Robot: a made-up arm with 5 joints.
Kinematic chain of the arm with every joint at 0, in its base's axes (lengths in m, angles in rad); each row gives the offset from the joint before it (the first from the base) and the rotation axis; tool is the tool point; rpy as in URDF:
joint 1: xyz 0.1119 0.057 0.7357 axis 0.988 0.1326 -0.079
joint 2: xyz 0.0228 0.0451 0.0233 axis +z
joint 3: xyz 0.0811 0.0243 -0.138 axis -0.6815 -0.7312 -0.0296
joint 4: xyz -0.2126 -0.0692 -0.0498 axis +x
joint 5: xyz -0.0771 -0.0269 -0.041 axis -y
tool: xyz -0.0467 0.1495 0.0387 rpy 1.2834 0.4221 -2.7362
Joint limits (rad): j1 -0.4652..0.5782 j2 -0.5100..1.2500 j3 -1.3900..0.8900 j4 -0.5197..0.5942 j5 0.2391..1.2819
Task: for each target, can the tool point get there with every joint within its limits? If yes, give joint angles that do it. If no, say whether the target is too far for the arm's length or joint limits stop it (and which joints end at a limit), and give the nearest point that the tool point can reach.
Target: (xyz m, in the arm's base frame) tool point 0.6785 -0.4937 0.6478
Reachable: no: too far | nearest point 0.2540 -0.1976 0.4015 | short by 0.573 m
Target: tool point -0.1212 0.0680 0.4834
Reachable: yes | joints 0.2613 0.6573 0.0591 -0.0758 1.0749
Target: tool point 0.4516 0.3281 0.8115
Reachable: no: joint limits stop it (at a limit: joint 1, joint 2, joint 3, joint 4, joint 5) | nearest point 0.1971 0.0635 0.9137 | short by 0.381 m
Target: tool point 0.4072 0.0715 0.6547
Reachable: no: joint limits stop it (at a limit: joint 1, joint 2, joint 3, joint 4, joint 5) | nearest point 0.2104 -0.0929 0.8183 | short by 0.304 m
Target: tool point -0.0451 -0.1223 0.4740
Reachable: yes | joints -0.2031 0.9274 0.1900 -0.1371 0.9250
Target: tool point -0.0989 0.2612 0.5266
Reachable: yes | joints 0.0134 -0.3079 -0.0187 -0.0156 0.8614
